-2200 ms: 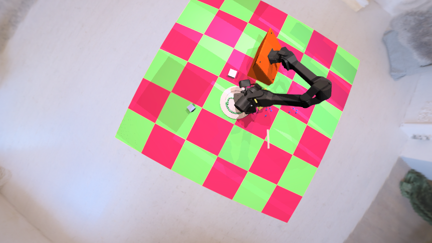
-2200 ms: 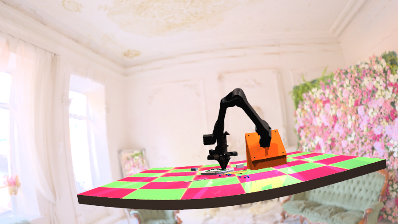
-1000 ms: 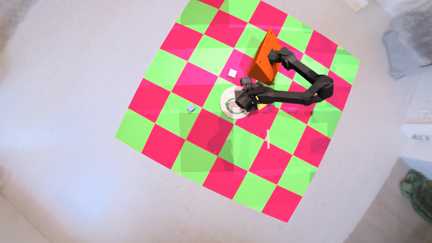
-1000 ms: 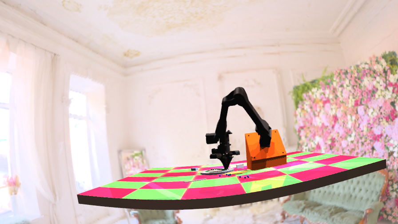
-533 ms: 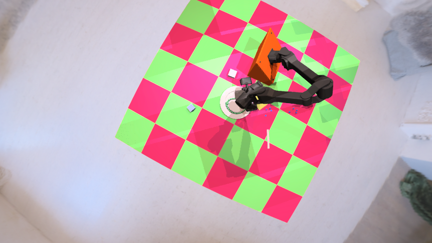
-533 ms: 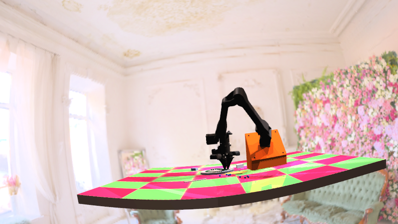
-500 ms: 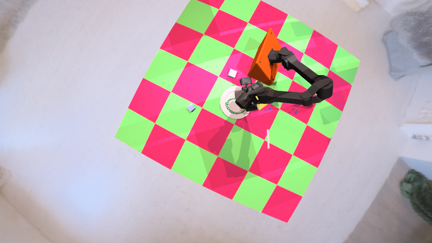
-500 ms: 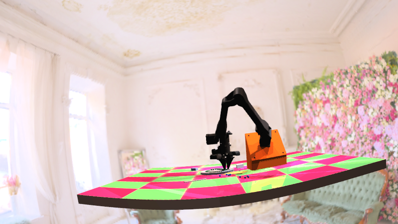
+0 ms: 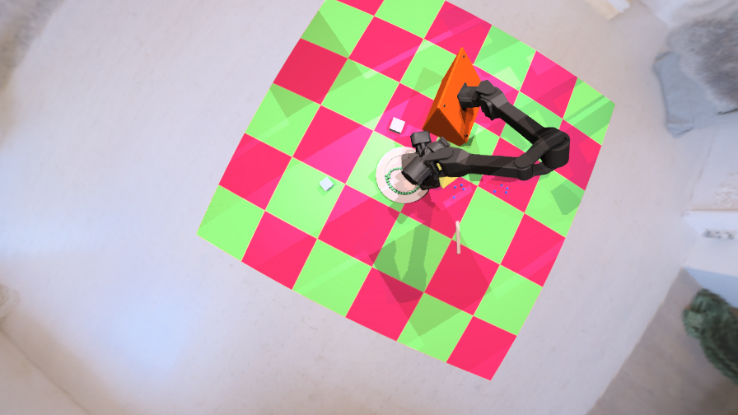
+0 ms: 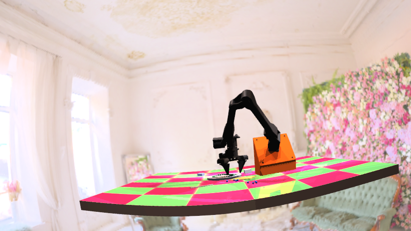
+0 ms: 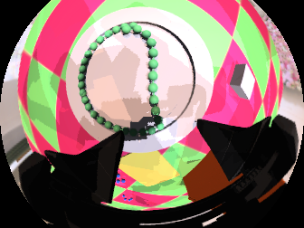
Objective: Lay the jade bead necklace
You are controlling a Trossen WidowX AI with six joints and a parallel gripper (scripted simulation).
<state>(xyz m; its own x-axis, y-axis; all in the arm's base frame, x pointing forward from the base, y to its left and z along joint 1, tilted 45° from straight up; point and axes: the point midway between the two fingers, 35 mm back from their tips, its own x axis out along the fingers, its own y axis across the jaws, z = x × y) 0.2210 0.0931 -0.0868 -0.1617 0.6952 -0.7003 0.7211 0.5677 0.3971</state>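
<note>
Now: the round bead board 6 cm ahead of my gripper tip, 3 cm to the right of it and 1 cm below it. From my gripper tip the other things lie so: white cube 14 cm to the right, 8 cm behind, 1 cm below; then thin white stick 26 cm to the left, 14 cm ahead, 2 cm below; then yellow patch 10 cm to the left, 5 cm behind, 2 cm below.
</note>
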